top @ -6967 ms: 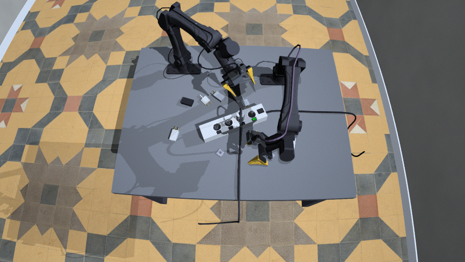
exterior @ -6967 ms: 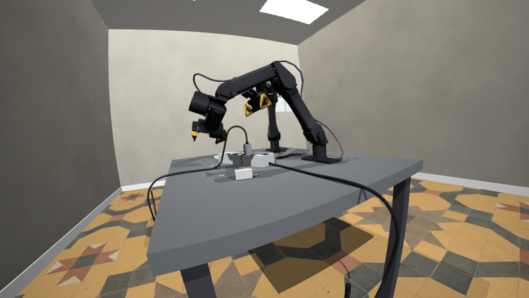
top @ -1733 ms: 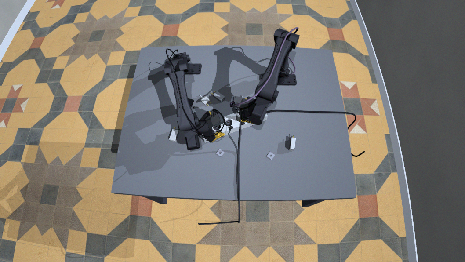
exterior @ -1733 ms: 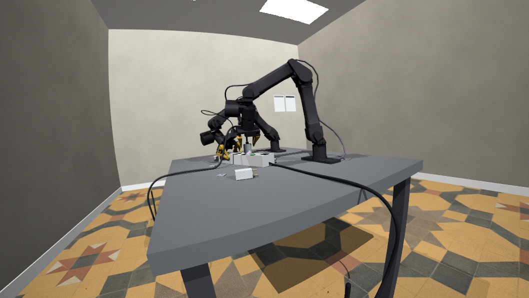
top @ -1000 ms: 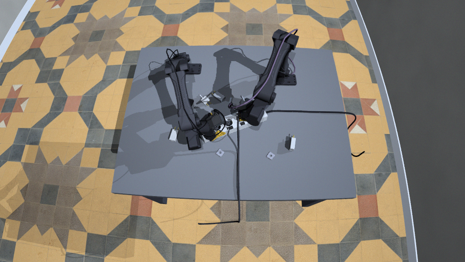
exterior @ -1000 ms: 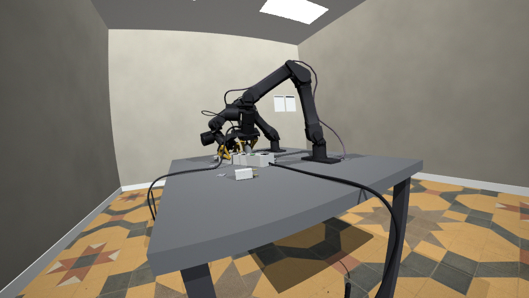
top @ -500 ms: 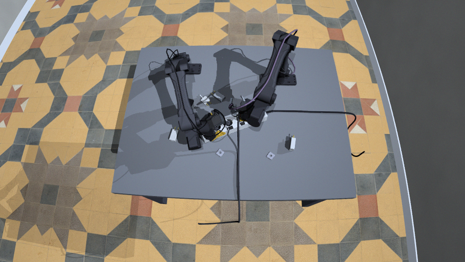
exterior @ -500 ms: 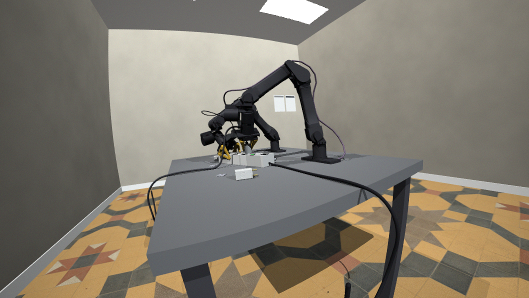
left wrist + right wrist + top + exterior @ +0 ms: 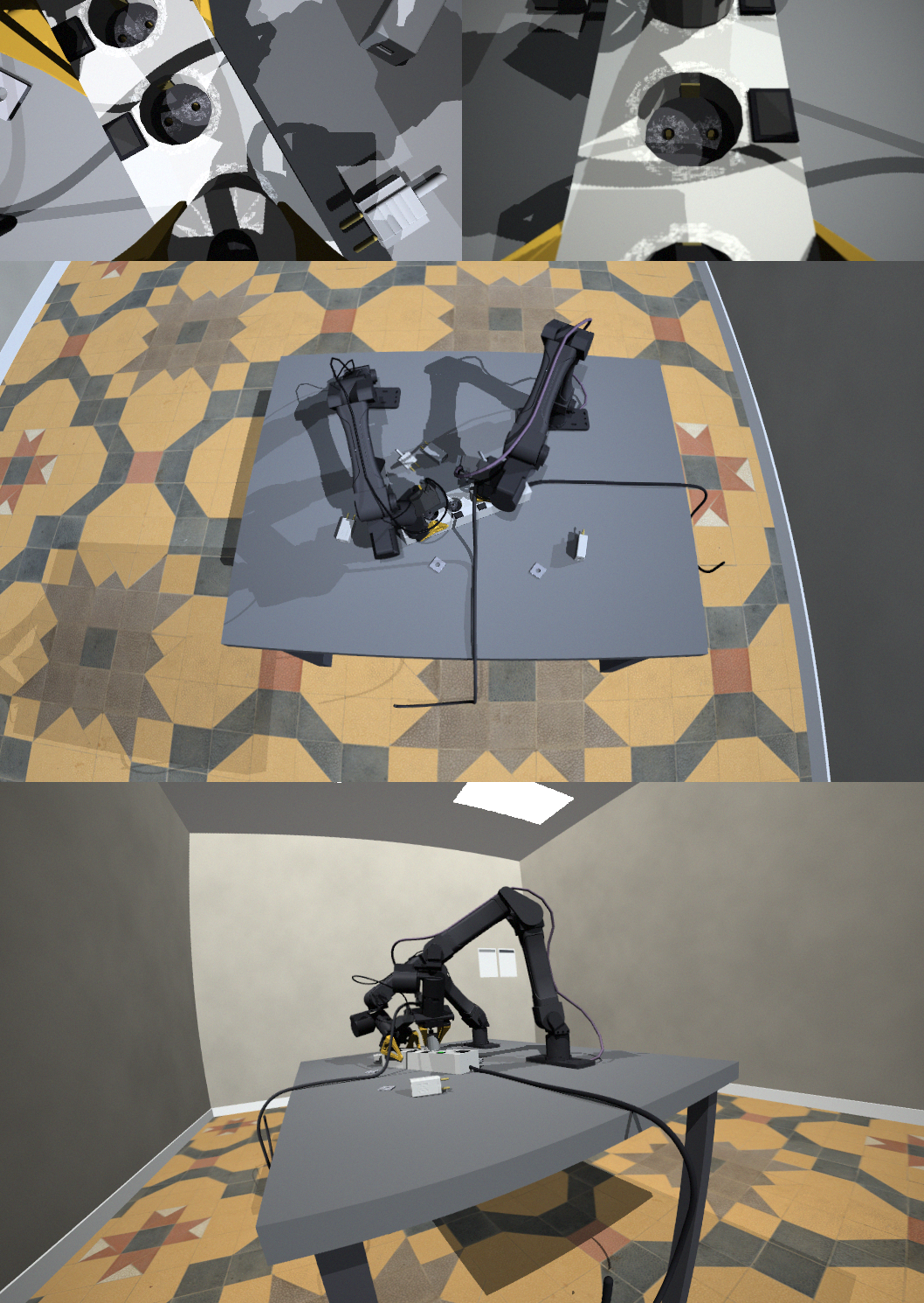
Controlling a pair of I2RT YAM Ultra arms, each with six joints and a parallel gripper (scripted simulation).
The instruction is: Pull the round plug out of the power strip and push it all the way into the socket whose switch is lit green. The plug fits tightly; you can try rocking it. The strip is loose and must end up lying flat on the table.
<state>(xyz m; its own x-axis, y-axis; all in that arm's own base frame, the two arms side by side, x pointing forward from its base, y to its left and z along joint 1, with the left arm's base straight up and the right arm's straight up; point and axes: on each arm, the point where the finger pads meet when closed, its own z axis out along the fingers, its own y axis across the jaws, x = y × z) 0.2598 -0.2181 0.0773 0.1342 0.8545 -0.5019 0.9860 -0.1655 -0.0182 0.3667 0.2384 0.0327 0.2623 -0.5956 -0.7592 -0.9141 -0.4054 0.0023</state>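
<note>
Now: left hand 120 mm past the grey plug, 70 mm above it and 10 mm to the right of it. Also, from my left hand: dark block: 290 mm to the right, 80 mm behind, 70 mm below; round plug: 10 mm below.
</note>
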